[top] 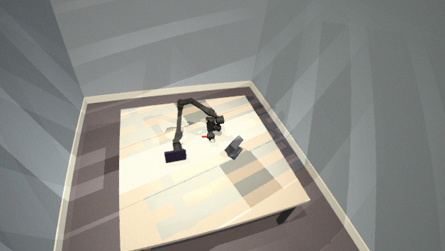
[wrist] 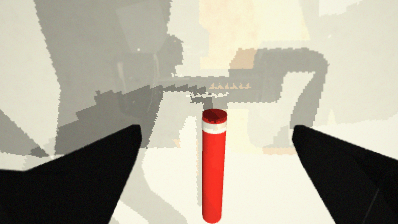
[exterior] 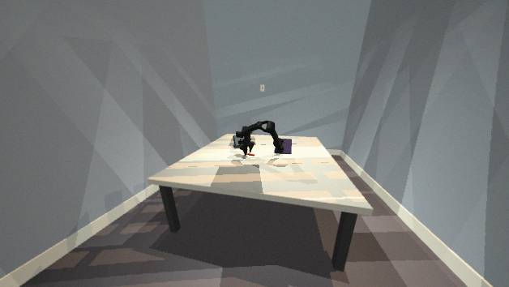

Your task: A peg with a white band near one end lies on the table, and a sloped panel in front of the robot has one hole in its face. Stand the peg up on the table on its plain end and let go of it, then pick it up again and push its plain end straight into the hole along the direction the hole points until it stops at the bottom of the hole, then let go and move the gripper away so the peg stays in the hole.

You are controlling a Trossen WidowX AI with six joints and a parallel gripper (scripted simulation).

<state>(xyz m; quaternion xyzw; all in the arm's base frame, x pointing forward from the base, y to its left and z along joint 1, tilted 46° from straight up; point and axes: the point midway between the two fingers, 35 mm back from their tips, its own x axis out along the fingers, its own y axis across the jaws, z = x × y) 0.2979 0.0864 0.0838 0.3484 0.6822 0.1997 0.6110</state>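
My gripper tip is 10 mm past the red peg. Also, from my gripper tip: sloped panel: 140 mm ahead, 200 mm to the right, 80 mm above.
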